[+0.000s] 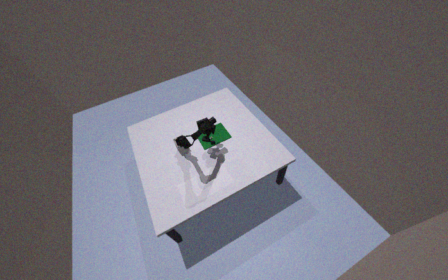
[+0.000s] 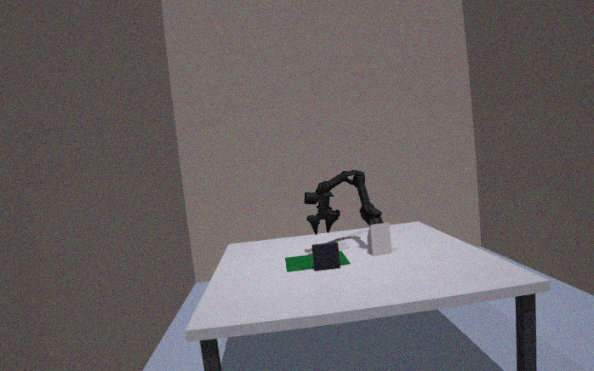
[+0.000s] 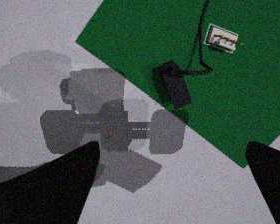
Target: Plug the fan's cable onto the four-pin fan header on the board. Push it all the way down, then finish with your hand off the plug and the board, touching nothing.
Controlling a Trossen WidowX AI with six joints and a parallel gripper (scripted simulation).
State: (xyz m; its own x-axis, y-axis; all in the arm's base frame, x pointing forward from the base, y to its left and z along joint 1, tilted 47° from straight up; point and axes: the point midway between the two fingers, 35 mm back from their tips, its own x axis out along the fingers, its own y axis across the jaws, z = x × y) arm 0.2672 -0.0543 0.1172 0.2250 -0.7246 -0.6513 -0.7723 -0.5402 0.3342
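Now: the dark plug 90 mm below my gripper tip, 20 mm to the left of it and 10 mm ahead of it. Round my gripper tip: black fan 260 mm to the left, 50 mm below, 30 mm ahead; then green board 120 mm below, 110 mm to the left, 60 mm ahead.
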